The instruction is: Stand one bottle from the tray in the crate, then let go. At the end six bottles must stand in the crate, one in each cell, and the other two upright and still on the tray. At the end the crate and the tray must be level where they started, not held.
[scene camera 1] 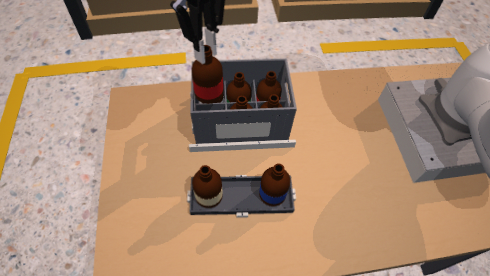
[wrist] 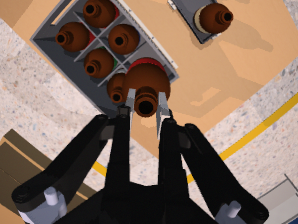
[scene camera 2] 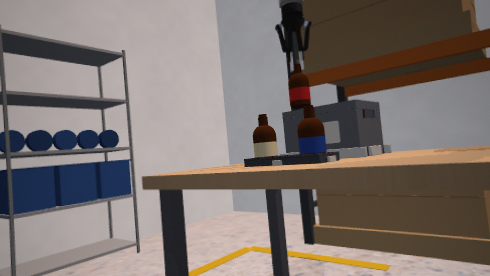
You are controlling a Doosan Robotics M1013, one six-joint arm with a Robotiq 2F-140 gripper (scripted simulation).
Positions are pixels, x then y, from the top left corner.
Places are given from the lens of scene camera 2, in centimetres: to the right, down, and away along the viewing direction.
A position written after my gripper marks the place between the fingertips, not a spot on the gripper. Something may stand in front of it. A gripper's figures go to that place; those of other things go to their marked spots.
my gripper (scene camera 2: pixel 297 70): 19, -24, 122
grey crate (scene camera 2: pixel 344 125): 31, -4, 105
